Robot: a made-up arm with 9 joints.
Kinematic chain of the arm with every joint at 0, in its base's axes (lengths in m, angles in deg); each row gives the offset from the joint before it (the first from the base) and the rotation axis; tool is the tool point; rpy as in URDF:
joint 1: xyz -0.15 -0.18 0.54 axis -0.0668 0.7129 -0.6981
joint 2: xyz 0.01 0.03 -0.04 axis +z
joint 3: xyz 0.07 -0.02 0 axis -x
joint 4: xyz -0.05 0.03 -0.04 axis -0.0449 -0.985 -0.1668
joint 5: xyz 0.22 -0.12 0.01 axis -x
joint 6: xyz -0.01 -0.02 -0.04 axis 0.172 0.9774 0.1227
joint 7: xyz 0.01 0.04 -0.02 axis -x
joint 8: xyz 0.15 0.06 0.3 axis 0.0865 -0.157 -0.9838
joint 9: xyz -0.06 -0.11 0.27 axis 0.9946 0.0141 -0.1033
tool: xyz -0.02 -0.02 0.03 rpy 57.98 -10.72 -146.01
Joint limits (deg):
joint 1: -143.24..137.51
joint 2: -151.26..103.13
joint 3: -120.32..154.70
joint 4: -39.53..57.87
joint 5: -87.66..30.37
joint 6: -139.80..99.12
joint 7: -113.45..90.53
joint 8: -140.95..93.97
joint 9: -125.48..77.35
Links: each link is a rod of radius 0.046 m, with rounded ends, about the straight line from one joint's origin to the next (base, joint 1, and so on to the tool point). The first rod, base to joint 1, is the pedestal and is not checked.
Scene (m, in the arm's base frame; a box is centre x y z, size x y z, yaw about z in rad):
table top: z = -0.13
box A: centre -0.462 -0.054 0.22 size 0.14 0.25 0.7 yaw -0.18
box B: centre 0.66 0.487 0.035 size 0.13 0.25 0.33 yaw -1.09
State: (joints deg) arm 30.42 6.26 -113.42 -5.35 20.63 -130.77 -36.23 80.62 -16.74
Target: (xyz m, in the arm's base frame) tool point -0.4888 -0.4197 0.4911
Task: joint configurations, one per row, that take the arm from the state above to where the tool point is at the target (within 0.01 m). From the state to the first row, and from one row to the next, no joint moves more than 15 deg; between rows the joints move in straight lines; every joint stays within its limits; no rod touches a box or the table.
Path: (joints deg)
1: 38.94 19.92 -114.41 -10.23 22.02 -132.06 -25.66 79.44 -25.08
2: 47.46 33.57 -115.39 -15.12 23.41 -133.35 -15.08 78.25 -33.41
3: 55.98 47.23 -116.38 -20.00 24.80 -134.64 -4.51 77.07 -41.75
4: 64.50 60.88 -117.36 -24.88 26.20 -135.93 6.07 75.89 -50.08
5: 73.02 74.54 -118.35 -29.76 27.59 -137.22 16.64 74.71 -58.42
6: 81.54 88.19 -119.33 -34.65 28.98 -138.51 27.21 73.52 -66.76
7: 90.06 101.85 -120.32 -39.53 30.37 -139.80 37.79 72.34 -75.09
8: 76.27 96.55 -119.69 -39.53 27.82 -138.13 28.94 74.84 -67.32
9: 62.48 91.24 -119.05 -39.53 25.28 -136.46 20.09 77.33 -59.54
10: 48.69 85.93 -118.42 -39.53 22.73 -134.79 11.24 79.83 -51.76
11: 34.90 80.63 -117.78 -39.53 20.19 -133.12 2.39 82.32 -43.99
12: 21.11 75.32 -117.15 -39.53 17.64 -131.45 -6.46 84.82 -36.21
13: 7.32 70.02 -116.51 -39.53 15.10 -129.78 -15.31 87.31 -28.44
14: -6.48 64.71 -115.88 -39.53 12.55 -128.11 -24.16 89.81 -20.66

